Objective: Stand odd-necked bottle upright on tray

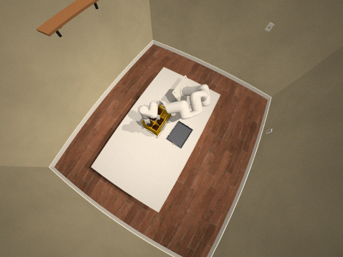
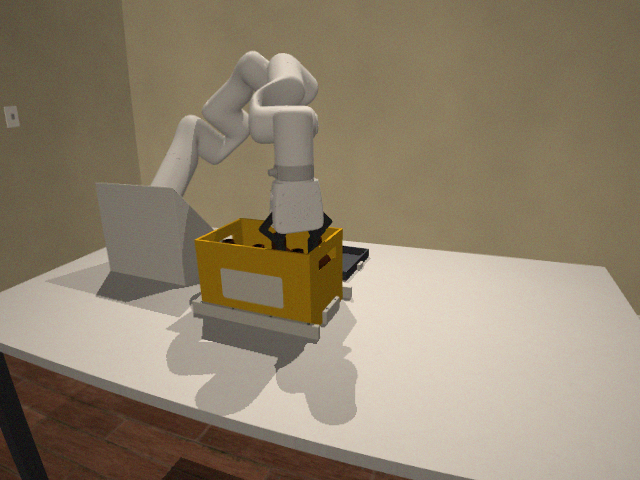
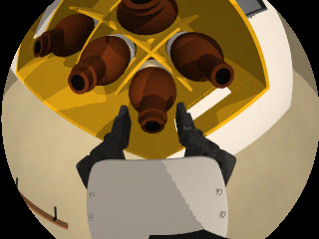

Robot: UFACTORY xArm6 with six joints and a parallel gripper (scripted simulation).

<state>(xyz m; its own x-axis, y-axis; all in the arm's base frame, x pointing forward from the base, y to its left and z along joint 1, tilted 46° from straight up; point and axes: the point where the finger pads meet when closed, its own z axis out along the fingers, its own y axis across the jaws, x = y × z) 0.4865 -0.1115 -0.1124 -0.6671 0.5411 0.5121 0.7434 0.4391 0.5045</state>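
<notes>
Right now my hand is 70 mm above the glass bottle. The rest, counted from my hand: yellow crate (80 mm behind, 70 mm below, 50 mm to the left); dark grey tray (340 mm to the left, 150 mm below, 80 mm behind).
</notes>
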